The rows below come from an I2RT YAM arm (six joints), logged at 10 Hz.
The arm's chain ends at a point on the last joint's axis. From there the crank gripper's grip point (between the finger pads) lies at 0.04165 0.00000 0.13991 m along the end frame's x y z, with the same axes.
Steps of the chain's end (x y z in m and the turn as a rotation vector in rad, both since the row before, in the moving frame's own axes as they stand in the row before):
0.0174 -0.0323 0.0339 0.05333 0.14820 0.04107
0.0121 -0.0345 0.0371 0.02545 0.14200 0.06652
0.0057 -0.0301 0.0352 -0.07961 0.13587 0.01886
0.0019 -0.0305 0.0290 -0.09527 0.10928 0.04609
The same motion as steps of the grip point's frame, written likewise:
0.0377 -0.0374 0.0261 0.05333 0.14820 0.04107
0.0315 -0.0346 0.0298 0.02545 0.14200 0.06652
0.0241 -0.0183 0.0278 -0.07961 0.13587 0.01886
0.0165 -0.0152 0.0229 -0.09527 0.10928 0.04609

